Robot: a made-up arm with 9 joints. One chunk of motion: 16 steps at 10 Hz.
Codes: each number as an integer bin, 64 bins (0 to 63) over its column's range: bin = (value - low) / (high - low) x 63, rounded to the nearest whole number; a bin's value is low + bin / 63 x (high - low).
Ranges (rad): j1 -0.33..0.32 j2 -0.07..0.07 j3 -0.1..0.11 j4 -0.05..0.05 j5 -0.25..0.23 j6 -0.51..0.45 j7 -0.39..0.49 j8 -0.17..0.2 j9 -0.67..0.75
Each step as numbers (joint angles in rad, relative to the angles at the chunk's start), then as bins.
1 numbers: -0.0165 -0.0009 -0.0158 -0.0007 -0.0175 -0.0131 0.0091 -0.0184 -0.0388
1 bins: 30 31 25 31 31 33 29 26 28
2 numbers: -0.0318 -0.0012 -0.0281 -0.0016 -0.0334 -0.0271 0.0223 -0.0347 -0.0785
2 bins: 29 31 22 30 28 32 30 23 26
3 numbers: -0.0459 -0.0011 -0.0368 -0.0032 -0.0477 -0.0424 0.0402 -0.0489 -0.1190
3 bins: 28 31 19 29 27 31 31 21 24
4 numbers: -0.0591 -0.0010 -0.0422 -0.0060 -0.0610 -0.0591 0.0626 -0.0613 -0.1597
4 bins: 26 31 17 28 25 30 32 19 23
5 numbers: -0.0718 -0.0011 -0.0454 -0.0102 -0.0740 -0.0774 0.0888 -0.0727 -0.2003
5 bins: 25 31 16 25 23 28 34 17 21
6 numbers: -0.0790 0.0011 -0.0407 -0.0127 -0.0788 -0.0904 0.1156 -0.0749 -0.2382
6 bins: 24 32 18 23 22 28 36 16 19
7 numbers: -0.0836 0.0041 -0.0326 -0.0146 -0.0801 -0.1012 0.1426 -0.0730 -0.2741
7 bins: 24 33 20 22 22 27 38 17 18
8 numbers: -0.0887 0.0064 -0.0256 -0.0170 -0.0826 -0.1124 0.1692 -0.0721 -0.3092
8 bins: 23 34 22 21 22 26 40 17 16
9 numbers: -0.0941 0.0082 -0.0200 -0.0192 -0.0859 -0.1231 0.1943 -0.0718 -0.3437
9 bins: 23 35 24 19 22 25 42 17 14
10 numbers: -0.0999 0.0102 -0.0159 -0.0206 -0.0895 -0.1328 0.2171 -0.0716 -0.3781
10 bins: 22 36 25 19 21 25 43 17 13
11 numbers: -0.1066 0.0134 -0.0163 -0.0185 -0.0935 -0.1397 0.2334 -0.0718 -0.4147
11 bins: 22 38 25 20 21 24 45 17 11
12 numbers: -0.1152 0.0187 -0.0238 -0.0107 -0.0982 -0.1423 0.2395 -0.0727 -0.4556
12 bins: 21 40 23 25 20 24 45 17 10
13 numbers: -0.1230 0.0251 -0.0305 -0.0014 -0.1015 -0.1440 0.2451 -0.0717 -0.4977
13 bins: 20 43 21 31 19 24 45 17 8
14 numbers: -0.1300 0.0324 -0.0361 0.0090 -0.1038 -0.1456 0.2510 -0.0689 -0.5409
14 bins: 19 46 19 37 19 24 46 17 6
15 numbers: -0.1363 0.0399 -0.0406 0.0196 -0.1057 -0.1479 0.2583 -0.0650 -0.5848
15 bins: 19 49 18 44 19 24 46 18 4
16 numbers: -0.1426 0.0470 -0.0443 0.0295 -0.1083 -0.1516 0.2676 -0.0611 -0.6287
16 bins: 18 53 17 50 19 24 47 19 2
